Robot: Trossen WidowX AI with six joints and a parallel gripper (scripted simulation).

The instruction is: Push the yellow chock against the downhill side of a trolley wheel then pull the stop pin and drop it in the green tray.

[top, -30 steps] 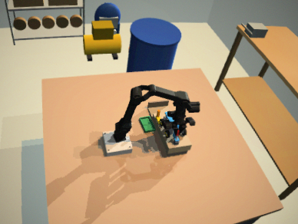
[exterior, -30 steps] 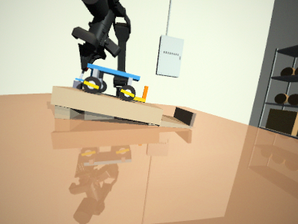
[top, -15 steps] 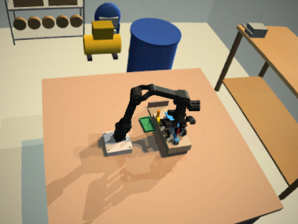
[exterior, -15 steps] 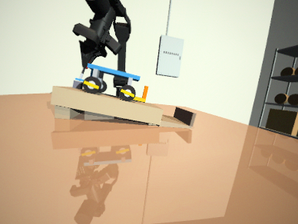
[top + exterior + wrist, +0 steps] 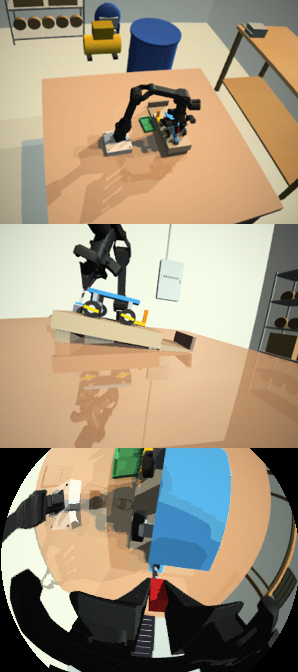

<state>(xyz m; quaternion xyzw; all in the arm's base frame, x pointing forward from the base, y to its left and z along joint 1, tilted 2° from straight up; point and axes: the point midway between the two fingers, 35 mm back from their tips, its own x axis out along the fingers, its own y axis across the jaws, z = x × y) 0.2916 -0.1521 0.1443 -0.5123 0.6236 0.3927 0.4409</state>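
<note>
Right now my gripper tip is 20 cm to the right of the yellow chock and 8 cm above it. Round my gripper tip: blue-decked trolley 9 cm to the left, 5 cm below, 4 cm ahead; then red-headed stop pin right at my gripper tip.
</note>
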